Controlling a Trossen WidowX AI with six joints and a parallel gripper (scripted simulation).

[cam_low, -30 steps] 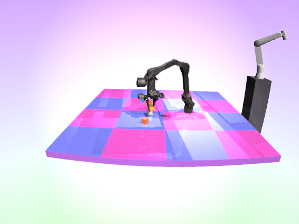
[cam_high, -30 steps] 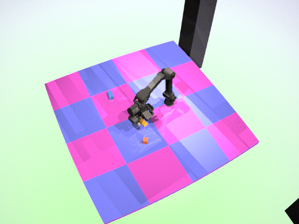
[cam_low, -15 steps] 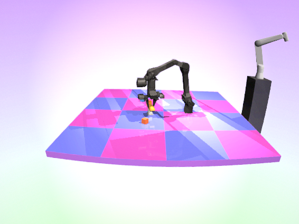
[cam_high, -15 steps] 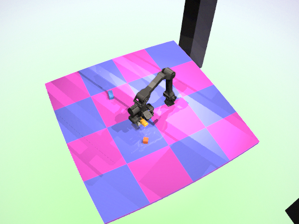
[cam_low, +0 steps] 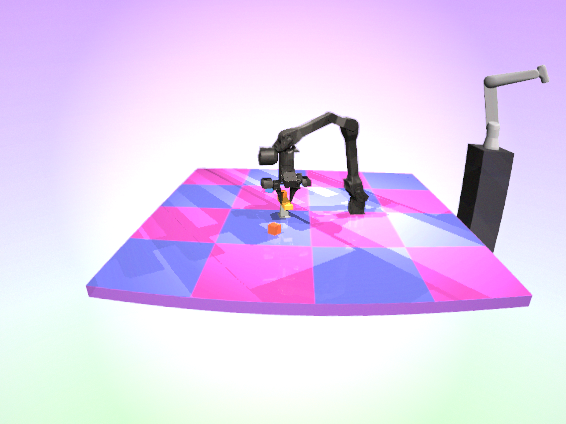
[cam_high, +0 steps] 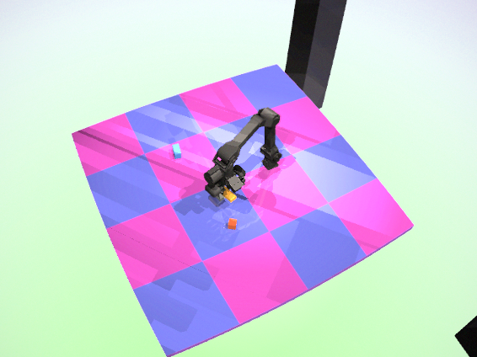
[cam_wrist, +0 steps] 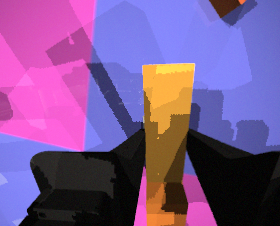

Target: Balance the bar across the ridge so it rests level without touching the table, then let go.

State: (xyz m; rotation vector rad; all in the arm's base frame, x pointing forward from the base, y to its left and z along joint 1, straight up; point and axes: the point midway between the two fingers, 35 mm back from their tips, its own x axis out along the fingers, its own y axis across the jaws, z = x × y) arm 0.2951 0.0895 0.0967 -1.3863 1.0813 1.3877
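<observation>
Now: the orange bar 1 cm ahead of my gripper tip, 4 cm to the right of it and 1 cm above it. From my gripper tip the other things lie so: blue block: 8 cm ahead, 34 cm to the right, 5 cm below; orange cube: 3 cm ahead, 14 cm to the left, 5 cm below.
</observation>
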